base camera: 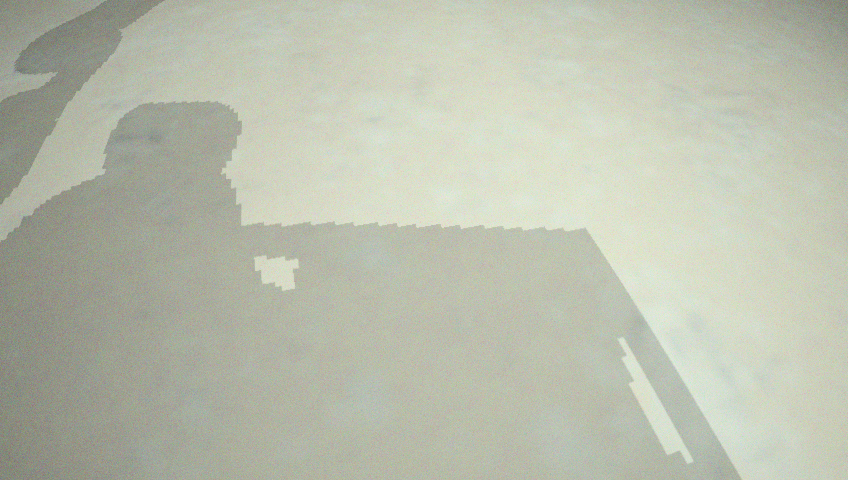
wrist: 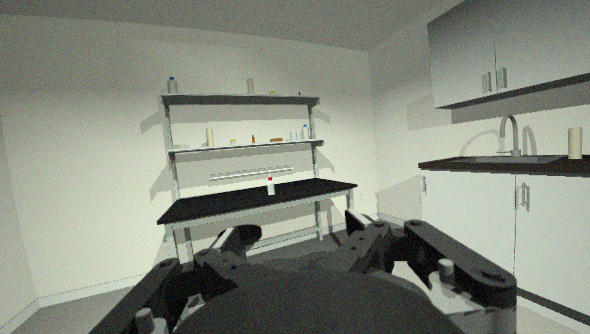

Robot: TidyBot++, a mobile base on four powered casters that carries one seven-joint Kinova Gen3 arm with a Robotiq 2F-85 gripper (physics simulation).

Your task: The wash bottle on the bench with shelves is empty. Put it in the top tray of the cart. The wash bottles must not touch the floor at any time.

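Places are measured from the arm's base along level axes (x left, y back, z up), in centimetres.
Pixels of known places: gripper, fingertip midpoint: (wrist: 293,230).
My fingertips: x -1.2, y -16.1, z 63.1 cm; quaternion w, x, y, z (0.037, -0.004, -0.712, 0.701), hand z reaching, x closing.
Behind a point stands the place of what it marks.
A small white wash bottle (wrist: 271,187) @(y -163.5, x 4.4, z 42.9 cm) with a red cap stands upright on the black top of the bench with shelves (wrist: 215,203), near the middle of its top, across the room in the wrist view. My gripper (wrist: 293,230) @(y -16.1, x -1.2, z 63.1 cm) is open, with its fingers wide apart and nothing between them. It is far from the bottle, with its fingertips low in the wrist view. The cart does not show in either view.
Two shelves above the bench hold bottles, rolls and small items; the lower shelf (wrist: 195,149) is nearest the top. A sink counter (wrist: 435,165) @(y -135.6, x -122.8, z 49.7 cm) with base cabinets (wrist: 470,215) @(y -115.2, x -131.2, z 14.8 cm) stands at the right, under wall cabinets (wrist: 465,55) @(y -133.8, x -154.4, z 132.5 cm). The base view shows floor (base camera: 476,148) @(y -59.7, x -5.3, z -39.6 cm) with shadows.
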